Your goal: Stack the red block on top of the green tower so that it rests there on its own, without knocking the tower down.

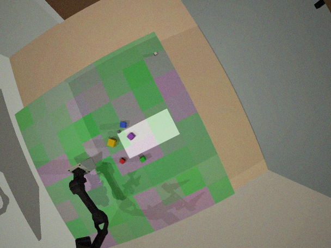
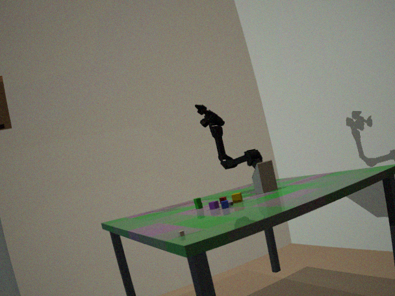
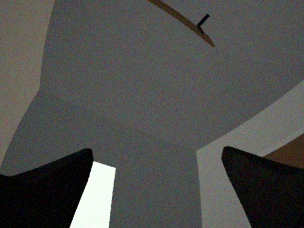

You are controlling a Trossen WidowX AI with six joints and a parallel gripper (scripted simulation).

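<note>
The red block lies 13 cm ahead of my gripper tip, 23 cm to the left of it and 58 cm below it. Also, from my gripper tip: yellow block: 14 cm ahead, 37 cm to the left, 57 cm below; purple block: 27 cm ahead, 33 cm to the left, 57 cm below; blue block: 27 cm ahead, 42 cm to the left, 57 cm below.
</note>
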